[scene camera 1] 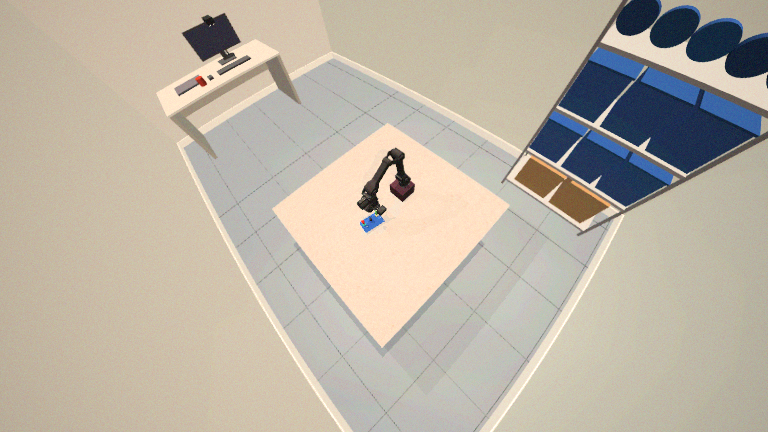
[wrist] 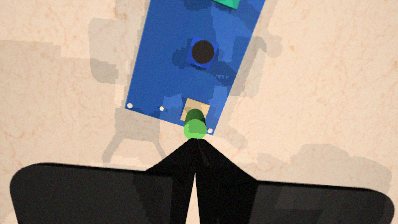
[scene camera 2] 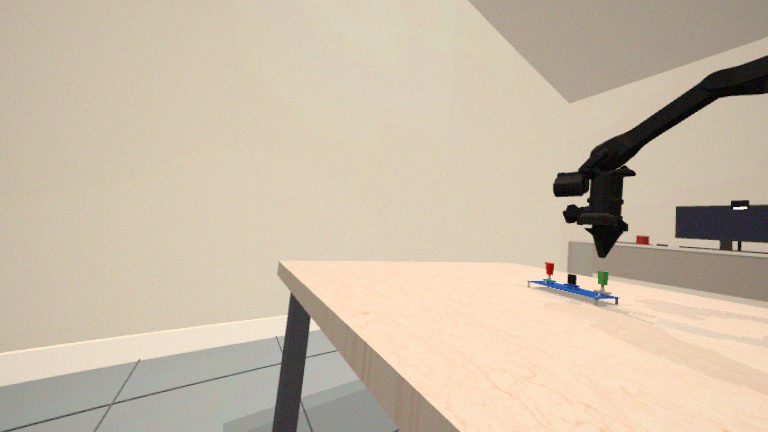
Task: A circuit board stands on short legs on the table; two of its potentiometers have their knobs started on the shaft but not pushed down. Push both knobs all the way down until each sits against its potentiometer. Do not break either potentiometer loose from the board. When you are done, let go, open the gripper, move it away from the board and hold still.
Scene:
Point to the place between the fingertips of my gripper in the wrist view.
At 196, 145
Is my gripper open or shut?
Shut.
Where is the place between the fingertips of my gripper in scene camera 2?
601, 257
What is my gripper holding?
Nothing.

